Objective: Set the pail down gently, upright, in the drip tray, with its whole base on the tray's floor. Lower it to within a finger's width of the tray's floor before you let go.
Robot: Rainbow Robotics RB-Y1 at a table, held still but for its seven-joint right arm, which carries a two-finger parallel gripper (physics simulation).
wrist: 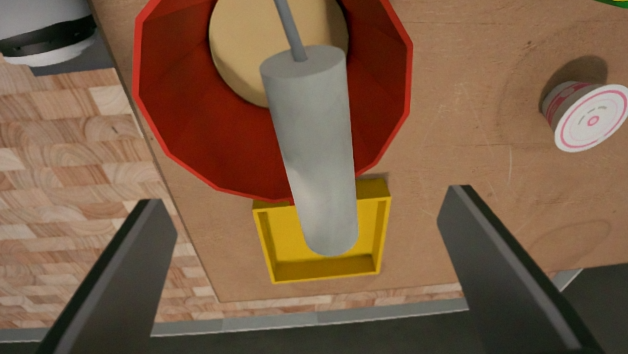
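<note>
The red pail (200,145) with a pale round bottom inside stands at the upper middle of the wrist view, its near rim overlapping the far part of the tray in this view. Its grey cylindrical handle grip (320,150) on a thin grey bail lies across the pail and over the tray. The yellow drip tray (325,276) lies on the table below the pail in the view, partly hidden by the grip and the rim. My gripper (307,200) is open, its fingers wide apart on either side of the handle grip and not touching it.
A white cup with pink markings (592,119) is at the right. Part of a green and yellow can (615,2) shows at the top right corner. A white and black robot part (50,30) is at the top left. The brown table top (450,165) ends at the bottom and left.
</note>
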